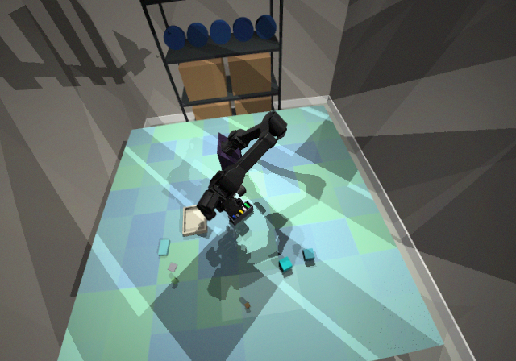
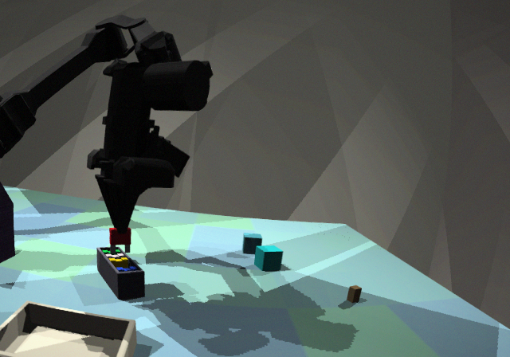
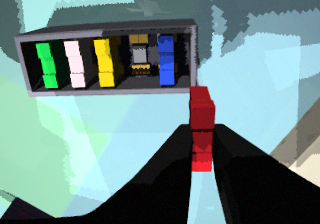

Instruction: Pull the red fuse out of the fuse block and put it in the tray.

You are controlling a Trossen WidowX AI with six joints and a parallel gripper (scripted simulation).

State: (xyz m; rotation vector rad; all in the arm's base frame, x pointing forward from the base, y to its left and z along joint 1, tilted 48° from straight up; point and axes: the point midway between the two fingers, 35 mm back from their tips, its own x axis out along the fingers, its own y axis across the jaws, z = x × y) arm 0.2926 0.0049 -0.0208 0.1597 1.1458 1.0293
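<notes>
My gripper tip is 10 mm past the beige tray, 160 mm to the left of it and 90 mm above it. Also, from my gripper tip: red fuse: 10 mm below; then grey piece: 180 mm ahead, 240 mm to the right, 100 mm below; then green piece: 230 mm ahead, 220 mm to the right, 80 mm below.
</notes>
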